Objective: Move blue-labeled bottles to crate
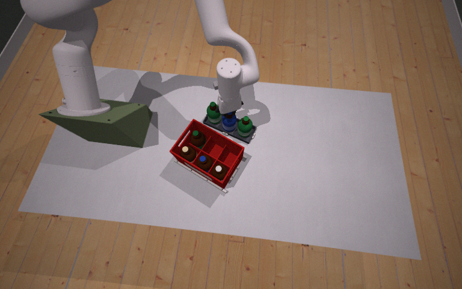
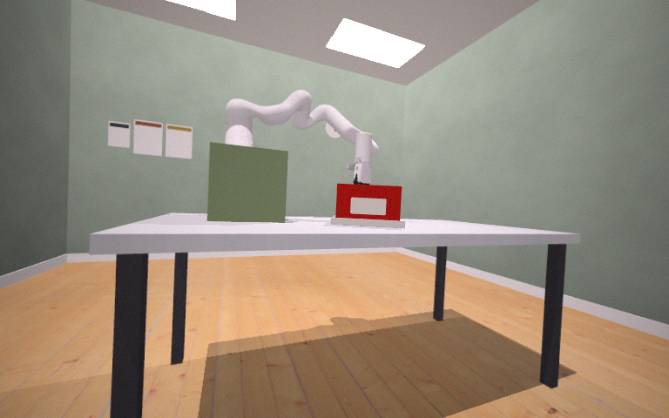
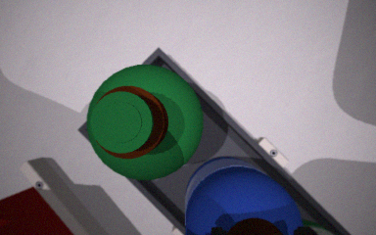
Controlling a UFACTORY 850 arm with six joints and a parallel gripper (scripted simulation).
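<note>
My gripper is now 70 mm above the blue-labeled bottle. From my hand the other things lie so: red crate: 100 mm behind, 190 mm to the right, 70 mm below; then green bottle: 80 mm behind, 40 mm to the left, 70 mm below; then dark tray: 140 mm below.
</note>
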